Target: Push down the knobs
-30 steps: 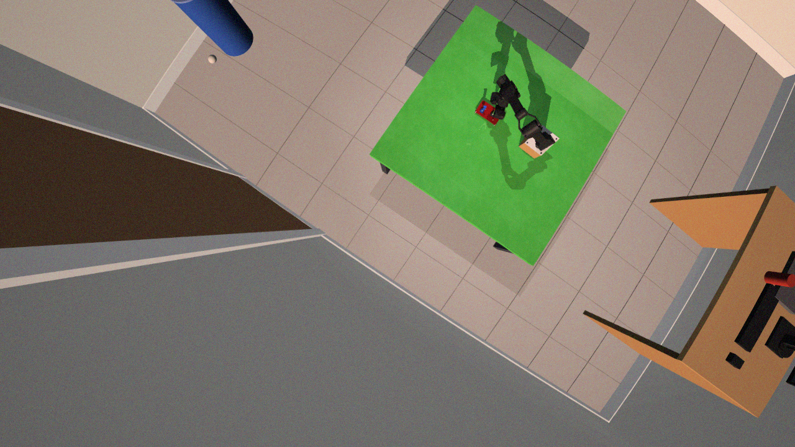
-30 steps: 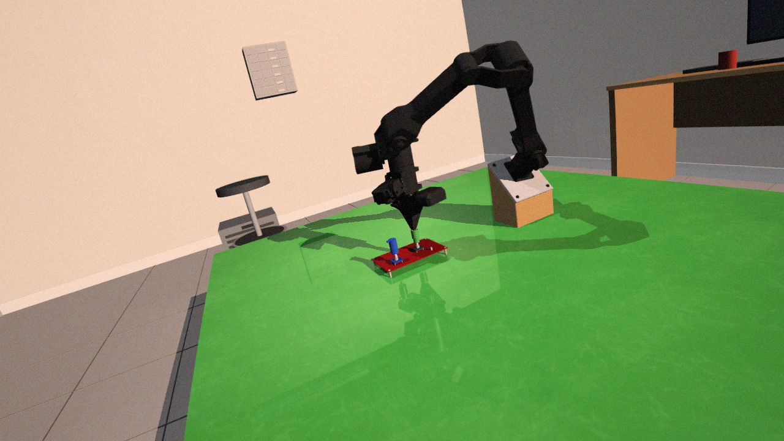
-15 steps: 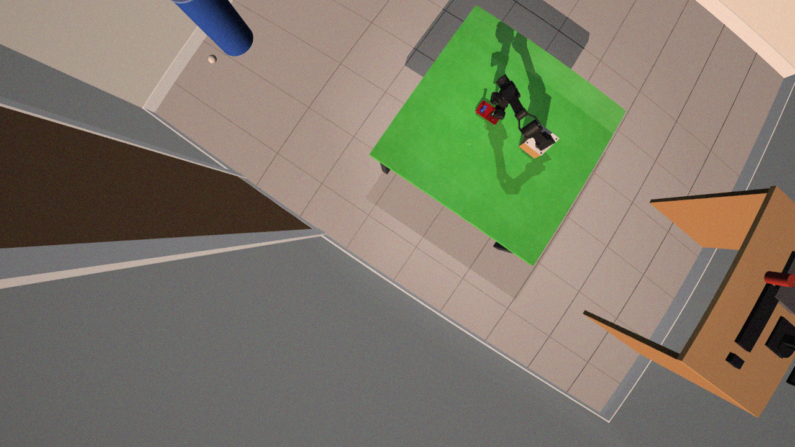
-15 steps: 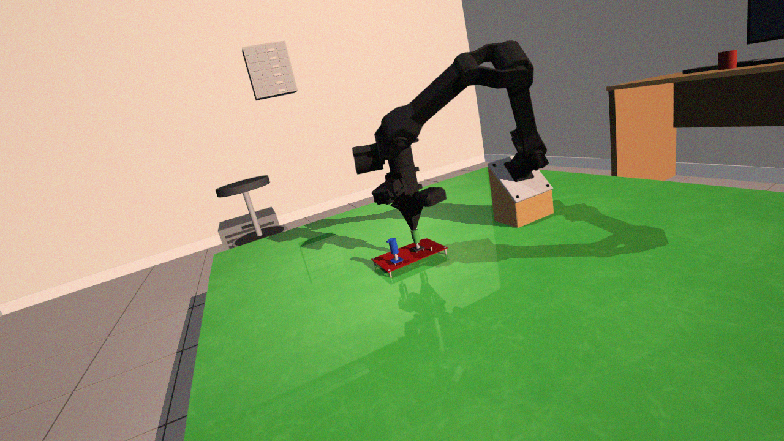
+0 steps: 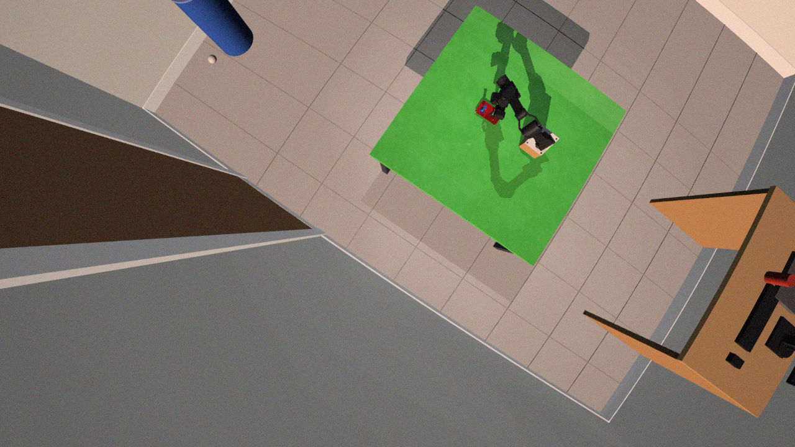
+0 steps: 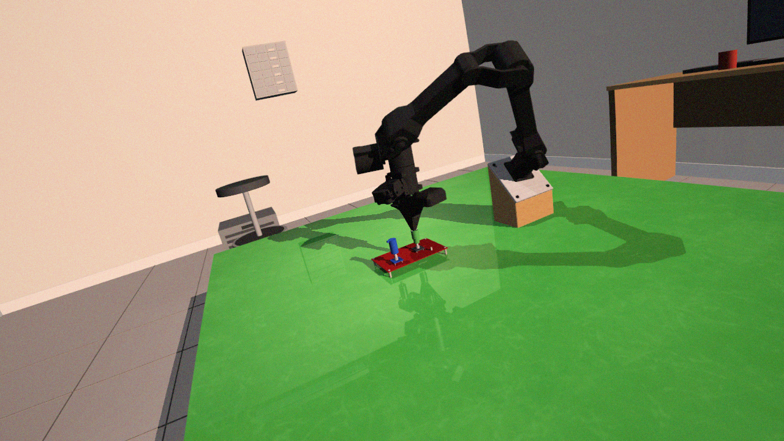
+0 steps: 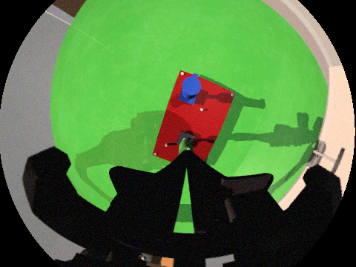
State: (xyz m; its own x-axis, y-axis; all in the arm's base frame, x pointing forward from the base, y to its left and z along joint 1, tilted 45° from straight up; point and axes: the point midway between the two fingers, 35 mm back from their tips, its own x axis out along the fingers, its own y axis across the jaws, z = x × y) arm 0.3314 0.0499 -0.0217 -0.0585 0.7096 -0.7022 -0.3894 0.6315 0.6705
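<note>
Now: the green knob 1 cm below my gripper tip. Round my gripper tip: blue knob: 7 cm ahead, 3 cm to the left, 1 cm below.
</note>
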